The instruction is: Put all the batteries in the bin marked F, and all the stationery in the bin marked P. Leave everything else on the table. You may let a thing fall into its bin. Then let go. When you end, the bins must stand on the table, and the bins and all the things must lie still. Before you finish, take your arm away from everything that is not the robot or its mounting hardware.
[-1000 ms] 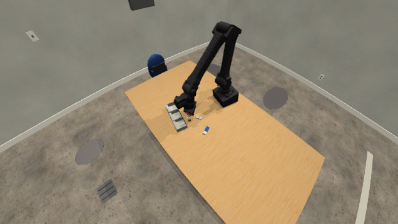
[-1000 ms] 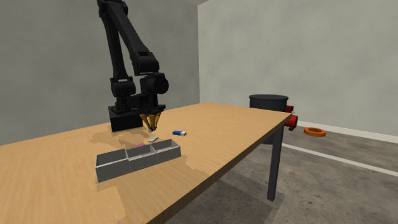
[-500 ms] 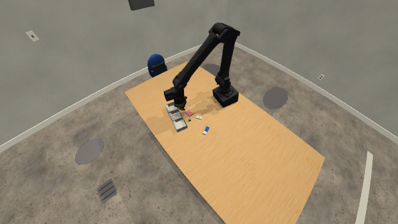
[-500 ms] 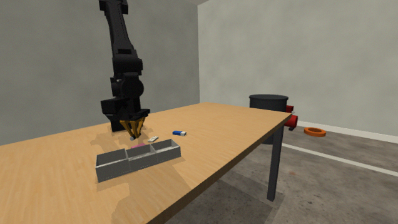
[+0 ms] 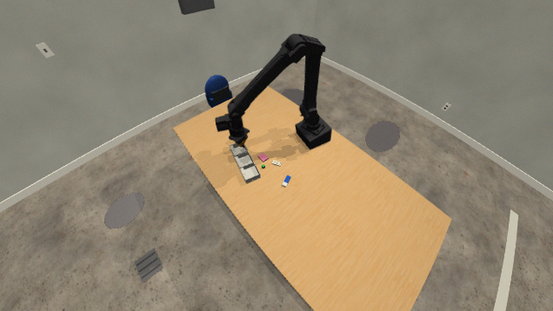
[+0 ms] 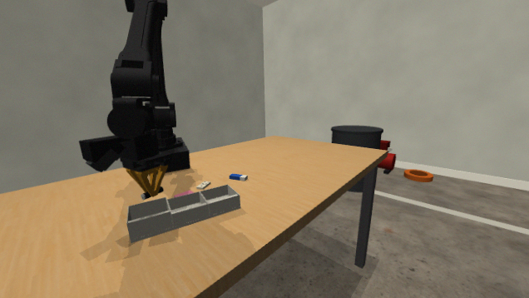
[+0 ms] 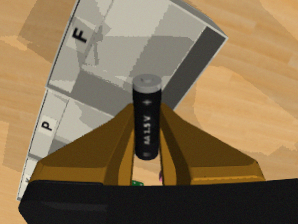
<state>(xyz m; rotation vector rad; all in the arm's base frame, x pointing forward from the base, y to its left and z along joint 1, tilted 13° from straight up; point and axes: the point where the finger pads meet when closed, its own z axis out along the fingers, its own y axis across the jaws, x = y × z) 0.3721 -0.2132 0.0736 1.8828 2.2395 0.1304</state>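
My hand is 31 cm to the right of the blue-and-white eraser, 7 cm above it and 3 cm past it. Also, from my hand: bin rack 6 cm to the left, 5 cm below, 4 cm ahead; black battery right at my hand; pink eraser block 11 cm to the left, 7 cm below, 6 cm behind.
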